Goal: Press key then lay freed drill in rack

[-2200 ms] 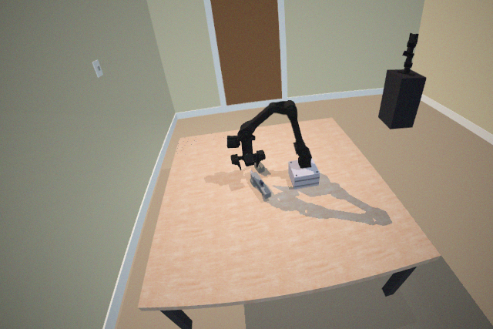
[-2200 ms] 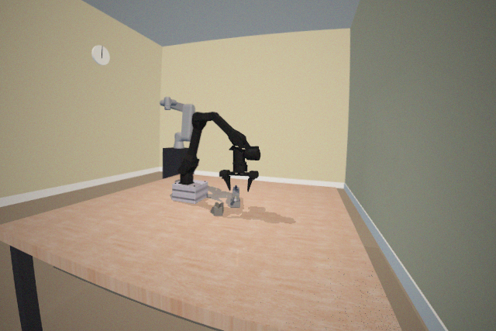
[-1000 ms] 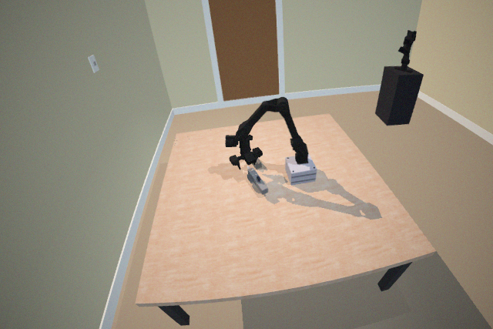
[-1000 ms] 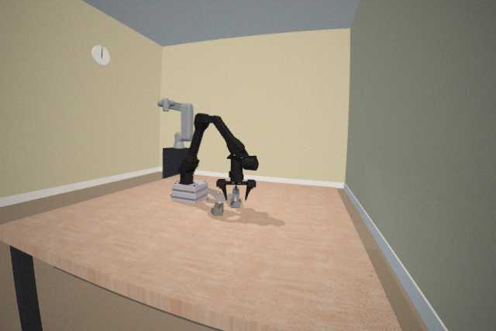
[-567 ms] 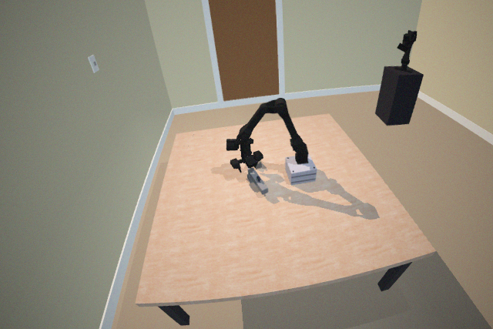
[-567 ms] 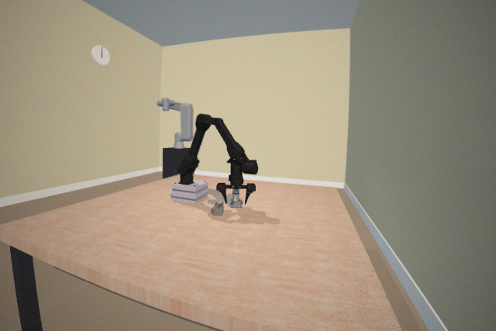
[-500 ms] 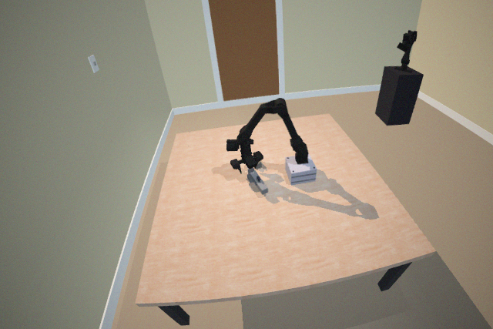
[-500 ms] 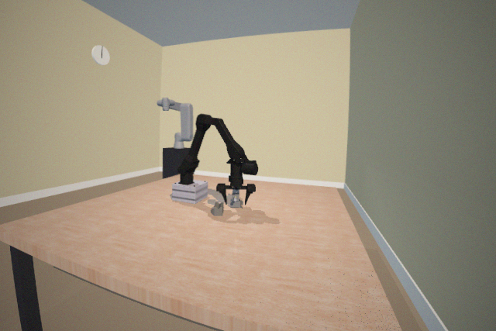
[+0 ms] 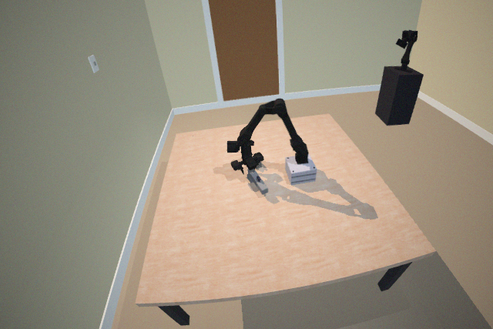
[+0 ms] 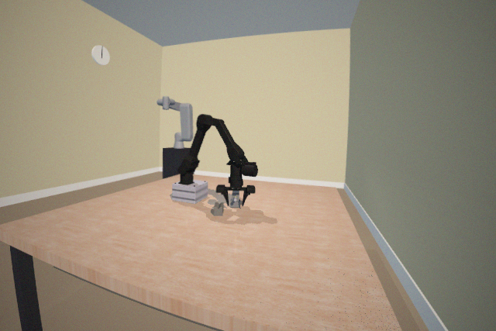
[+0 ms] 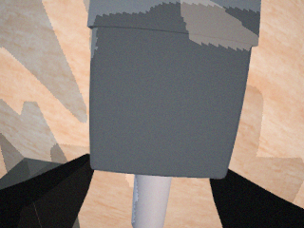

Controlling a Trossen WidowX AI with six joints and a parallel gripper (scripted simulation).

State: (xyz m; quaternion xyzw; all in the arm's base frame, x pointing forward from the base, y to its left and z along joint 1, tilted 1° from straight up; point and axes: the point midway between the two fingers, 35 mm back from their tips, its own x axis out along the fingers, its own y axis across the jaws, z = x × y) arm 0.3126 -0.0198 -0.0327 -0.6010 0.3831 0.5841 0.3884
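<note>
Now: the drill 20 mm behind my gripper tip, 50 mm to the left of it and 30 mm above it. From my gripper tip the other things lie so: grey rack (50 mm behind, 80 mm to the right).
</note>
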